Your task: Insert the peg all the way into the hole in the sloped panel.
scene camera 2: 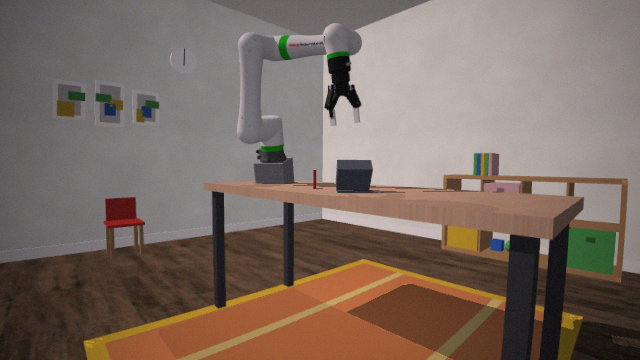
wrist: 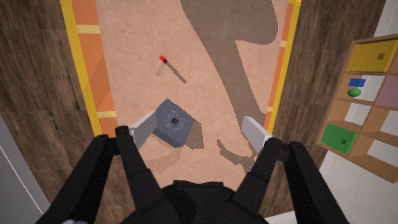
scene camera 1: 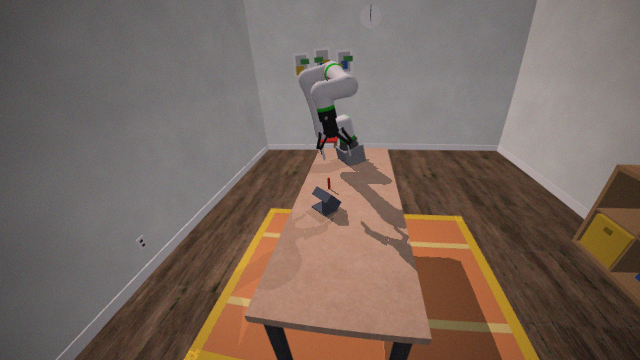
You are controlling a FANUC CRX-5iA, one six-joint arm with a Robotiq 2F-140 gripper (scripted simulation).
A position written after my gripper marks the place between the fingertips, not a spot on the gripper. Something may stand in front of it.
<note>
In view: my gripper (scene camera 2: 345, 124).
My gripper also shows in the wrist view (wrist: 199, 120).
</note>
